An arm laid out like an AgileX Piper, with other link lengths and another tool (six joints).
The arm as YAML. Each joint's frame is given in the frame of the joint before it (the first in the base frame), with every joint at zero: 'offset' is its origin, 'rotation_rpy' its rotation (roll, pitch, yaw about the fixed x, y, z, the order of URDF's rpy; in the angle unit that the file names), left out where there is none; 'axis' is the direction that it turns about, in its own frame. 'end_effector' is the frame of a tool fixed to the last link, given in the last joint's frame.
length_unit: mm
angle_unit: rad
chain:
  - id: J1
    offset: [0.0, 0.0, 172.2]
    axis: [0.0, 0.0, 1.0]
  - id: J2
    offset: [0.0, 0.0, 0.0]
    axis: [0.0, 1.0, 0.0]
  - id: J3
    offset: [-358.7, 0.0, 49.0]
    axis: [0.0, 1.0, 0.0]
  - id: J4
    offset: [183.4, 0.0, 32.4]
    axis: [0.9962, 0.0, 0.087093]
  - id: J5
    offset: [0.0, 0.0, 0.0]
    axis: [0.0, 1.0, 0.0]
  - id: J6
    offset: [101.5, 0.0, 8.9]
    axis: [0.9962, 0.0, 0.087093]
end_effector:
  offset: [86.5, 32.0, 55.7]
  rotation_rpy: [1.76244, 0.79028, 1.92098]
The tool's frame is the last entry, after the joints.
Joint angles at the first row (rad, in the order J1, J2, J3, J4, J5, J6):
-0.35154, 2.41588, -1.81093, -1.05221, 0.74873, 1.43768
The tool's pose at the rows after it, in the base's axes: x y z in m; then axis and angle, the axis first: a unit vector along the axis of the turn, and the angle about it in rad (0 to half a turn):
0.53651, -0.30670, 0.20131, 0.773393, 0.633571, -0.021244, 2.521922
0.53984, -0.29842, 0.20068, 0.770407, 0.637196, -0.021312, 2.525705
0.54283, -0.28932, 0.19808, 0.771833, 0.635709, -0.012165, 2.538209
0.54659, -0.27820, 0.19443, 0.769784, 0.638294, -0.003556, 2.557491
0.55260, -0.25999, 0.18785, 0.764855, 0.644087, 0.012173, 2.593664
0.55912, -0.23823, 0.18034, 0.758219, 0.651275, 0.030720, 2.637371
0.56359, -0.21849, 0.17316, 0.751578, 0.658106, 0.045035, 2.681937
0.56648, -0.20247, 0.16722, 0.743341, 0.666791, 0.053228, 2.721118
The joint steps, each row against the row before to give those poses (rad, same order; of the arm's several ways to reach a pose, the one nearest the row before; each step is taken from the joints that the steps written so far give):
0.01534, 0.00001, -0.00035, -0.00087, 0.00873, -0.00004
0.01658, -0.00001, 0.00003, 0.00438, 0.00872, -0.00086
0.01553, 0.00000, 0.00000, 0.02596, 0.00187, 0.00000
0.01719, 0.00000, 0.00003, 0.03295, -0.00002, -0.01442
0.02527, 0.00001, -0.00005, 0.06102, -0.00568, -0.03345
0.02870, -0.00002, 0.00004, 0.07353, -0.00757, -0.04226
0.02474, 0.00001, 0.00002, 0.07123, -0.00213, -0.04617
0.01875, -0.00001, -0.00002, 0.05827, 0.00121, -0.04908

